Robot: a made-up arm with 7 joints.
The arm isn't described. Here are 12 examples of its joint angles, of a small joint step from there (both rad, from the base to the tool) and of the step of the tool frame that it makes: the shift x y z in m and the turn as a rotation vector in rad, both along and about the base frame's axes.
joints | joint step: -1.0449 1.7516 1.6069 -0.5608 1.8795 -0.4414 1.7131 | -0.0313 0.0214 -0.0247 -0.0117 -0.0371 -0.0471 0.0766
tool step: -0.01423 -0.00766 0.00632 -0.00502 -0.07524 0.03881
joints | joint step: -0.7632 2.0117 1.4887 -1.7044 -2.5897 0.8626 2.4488 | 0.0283 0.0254 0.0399 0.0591 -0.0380 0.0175 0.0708
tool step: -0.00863 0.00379 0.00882 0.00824 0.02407 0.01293
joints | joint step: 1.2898 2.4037 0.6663 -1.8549 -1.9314 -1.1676 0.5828 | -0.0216 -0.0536 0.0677 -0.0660 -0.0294 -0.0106 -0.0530
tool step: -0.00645 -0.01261 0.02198 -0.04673 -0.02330 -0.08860
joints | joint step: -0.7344 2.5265 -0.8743 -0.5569 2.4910 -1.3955 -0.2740 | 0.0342 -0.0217 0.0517 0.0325 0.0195 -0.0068 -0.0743
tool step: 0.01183 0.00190 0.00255 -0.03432 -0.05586 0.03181
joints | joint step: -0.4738 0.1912 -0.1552 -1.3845 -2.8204 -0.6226 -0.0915 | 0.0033 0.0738 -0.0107 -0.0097 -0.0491 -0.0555 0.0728
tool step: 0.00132 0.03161 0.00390 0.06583 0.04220 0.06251
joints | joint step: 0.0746 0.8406 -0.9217 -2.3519 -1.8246 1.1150 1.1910 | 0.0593 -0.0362 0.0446 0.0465 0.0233 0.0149 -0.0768
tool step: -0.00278 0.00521 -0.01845 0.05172 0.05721 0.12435
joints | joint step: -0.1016 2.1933 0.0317 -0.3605 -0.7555 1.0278 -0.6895 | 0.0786 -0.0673 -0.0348 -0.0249 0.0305 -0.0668 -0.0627
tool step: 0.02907 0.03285 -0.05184 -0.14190 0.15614 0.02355
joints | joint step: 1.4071 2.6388 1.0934 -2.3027 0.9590 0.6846 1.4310 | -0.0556 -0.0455 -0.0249 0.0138 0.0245 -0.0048 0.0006
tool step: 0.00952 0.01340 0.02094 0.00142 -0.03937 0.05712
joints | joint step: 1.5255 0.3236 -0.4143 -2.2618 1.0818 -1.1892 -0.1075 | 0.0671 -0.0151 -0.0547 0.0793 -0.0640 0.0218 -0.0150
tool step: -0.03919 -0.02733 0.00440 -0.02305 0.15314 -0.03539
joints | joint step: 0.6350 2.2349 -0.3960 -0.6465 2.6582 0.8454 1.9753 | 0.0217 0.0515 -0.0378 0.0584 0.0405 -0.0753 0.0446
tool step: 0.00547 -0.01244 0.03449 0.13547 -0.06484 0.03741
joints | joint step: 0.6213 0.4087 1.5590 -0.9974 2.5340 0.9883 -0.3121 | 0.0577 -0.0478 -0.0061 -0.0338 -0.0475 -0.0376 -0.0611
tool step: -0.03044 -0.02301 -0.00181 -0.00580 0.14545 0.06781
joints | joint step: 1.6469 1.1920 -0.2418 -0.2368 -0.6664 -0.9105 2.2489 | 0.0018 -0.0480 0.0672 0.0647 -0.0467 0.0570 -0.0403
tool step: -0.01849 -0.01748 0.00969 0.05472 0.05782 -0.02881
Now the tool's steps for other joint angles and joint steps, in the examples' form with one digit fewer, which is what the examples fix.
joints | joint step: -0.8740 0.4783 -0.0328 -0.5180 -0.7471 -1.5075 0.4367 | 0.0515 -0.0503 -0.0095 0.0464 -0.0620 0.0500 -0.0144
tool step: -0.0150 -0.0154 -0.0539 0.0419 0.1198 0.0359
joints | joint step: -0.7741 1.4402 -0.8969 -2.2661 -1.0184 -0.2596 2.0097 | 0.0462 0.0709 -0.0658 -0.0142 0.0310 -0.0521 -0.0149
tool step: -0.0197 0.0254 -0.0178 0.0868 0.1301 0.0149
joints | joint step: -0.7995 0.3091 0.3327 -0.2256 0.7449 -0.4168 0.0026 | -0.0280 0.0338 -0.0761 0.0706 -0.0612 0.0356 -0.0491
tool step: -0.0026 0.0109 0.0056 0.1429 0.1121 -0.0844
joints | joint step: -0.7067 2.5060 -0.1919 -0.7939 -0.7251 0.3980 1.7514 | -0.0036 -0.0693 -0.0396 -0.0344 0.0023 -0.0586 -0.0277
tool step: 0.0352 0.0300 -0.0303 -0.0683 0.1258 -0.0309
